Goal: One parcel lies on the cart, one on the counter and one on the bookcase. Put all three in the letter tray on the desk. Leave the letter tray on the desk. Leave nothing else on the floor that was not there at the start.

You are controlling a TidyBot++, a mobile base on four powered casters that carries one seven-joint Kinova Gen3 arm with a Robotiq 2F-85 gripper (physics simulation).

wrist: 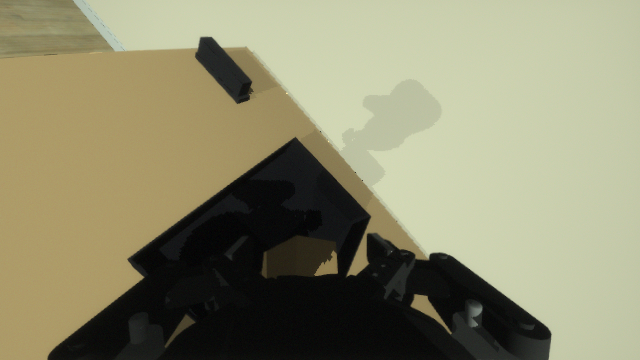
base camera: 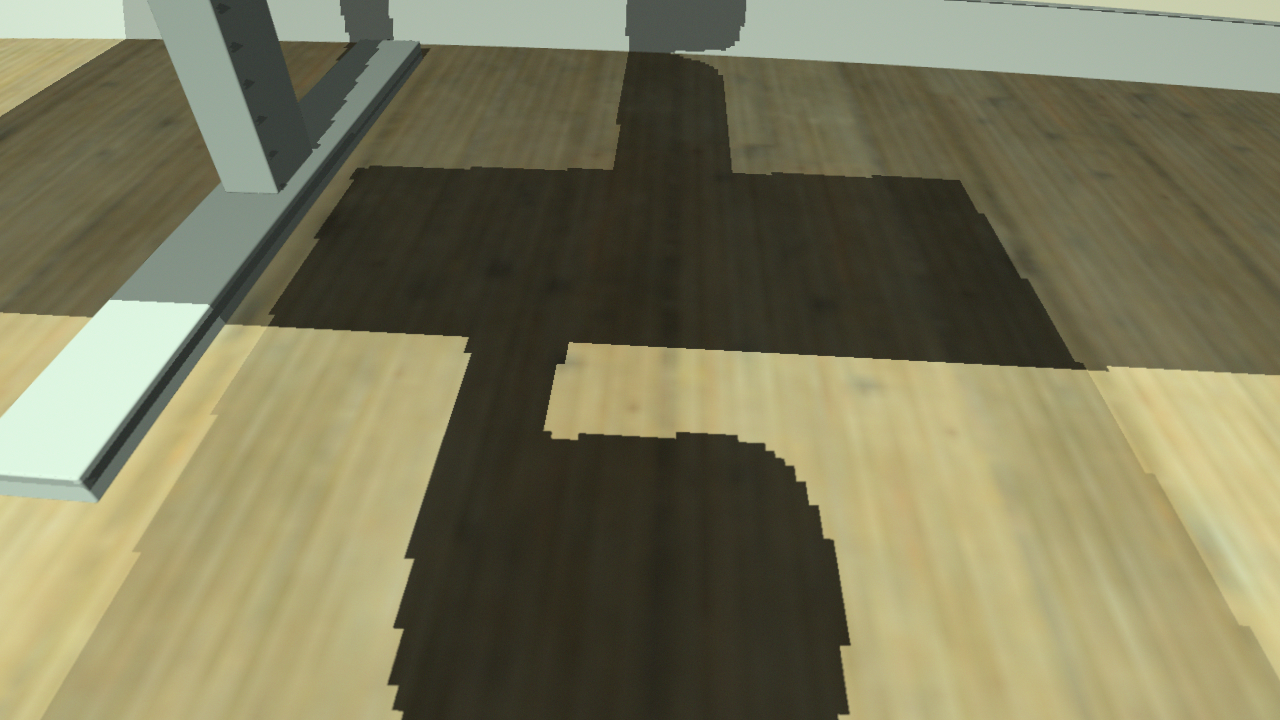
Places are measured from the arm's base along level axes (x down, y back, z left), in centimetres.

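Where they show: gripper, fingertip midpoint: (wrist: 310,247).
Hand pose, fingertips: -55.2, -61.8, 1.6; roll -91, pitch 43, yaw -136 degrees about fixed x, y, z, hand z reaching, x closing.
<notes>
Things, the pixels of their top centre, and the offset from my fingertips, as dx, dy, dz. "*": a spot on its surface instead. Level surfaces: height alone.
- black letter tray, middle of its top: (wrist: 294,230) +16.6, -10.0, -1.7
- desk, its level: dx +22.9
- brown parcel, middle of its top: (wrist: 317,268) +4.7, -1.7, -3.5
- black stapler-like object, middle of its top: (wrist: 227,60) +17.5, -28.4, +34.5
- white desk leg, surface spot: (base camera: 219,98) * +83.6, -3.1, +31.8
The black letter tray (wrist: 307,167) lies on the desk (wrist: 100,150) near its wall-side edge, in the wrist view. A brown parcel (wrist: 300,254) shows within the tray's outline, near its right wall at the lower end. The gripper body hides the parcel's lower part and the tray's near side, so I cannot tell whether the parcel rests flat. My gripper (wrist: 310,247) is open, with a finger on each side of the parcel and gaps between the fingers and the parcel. The other two parcels, the cart, the counter and the bookcase do not show in these views.
A black stapler-like object (wrist: 222,70) lies on the desk near its far corner. A pale wall (wrist: 500,100) runs along the desk's right edge in the wrist view. In the base view, a white desk leg (base camera: 219,98) stands on a long foot (base camera: 107,376) at the left.
</notes>
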